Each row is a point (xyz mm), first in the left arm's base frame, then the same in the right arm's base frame.
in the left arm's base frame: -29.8 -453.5 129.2
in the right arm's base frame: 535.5 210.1 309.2
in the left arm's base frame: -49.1 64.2 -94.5
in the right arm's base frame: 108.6 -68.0 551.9
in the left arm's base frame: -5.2 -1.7 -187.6
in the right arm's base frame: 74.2 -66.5 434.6
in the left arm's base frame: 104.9 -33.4 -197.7
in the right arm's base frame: 24.4 23.6 383.3
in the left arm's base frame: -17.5 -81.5 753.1
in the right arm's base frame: 631.6 461.6 984.0
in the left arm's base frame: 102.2 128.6 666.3
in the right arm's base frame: 386.5 451.8 1060.3
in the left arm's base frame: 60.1 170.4 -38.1
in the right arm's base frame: 9.9 20.6 645.6
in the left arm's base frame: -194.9 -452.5 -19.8
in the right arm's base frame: 551.3 -2.5 246.0
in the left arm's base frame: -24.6 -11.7 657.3
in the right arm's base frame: 541.7 384.5 975.3
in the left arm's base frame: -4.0 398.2 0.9
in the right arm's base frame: -72.4 -70.3 851.7
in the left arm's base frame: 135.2 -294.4 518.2
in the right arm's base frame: 549.0 511.1 645.5
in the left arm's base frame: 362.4 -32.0 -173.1
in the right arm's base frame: -112.8 240.4 350.3
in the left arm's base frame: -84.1 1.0 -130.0
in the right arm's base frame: 149.0 -98.0 489.0
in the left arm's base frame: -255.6 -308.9 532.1
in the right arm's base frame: 792.1 213.5 719.5
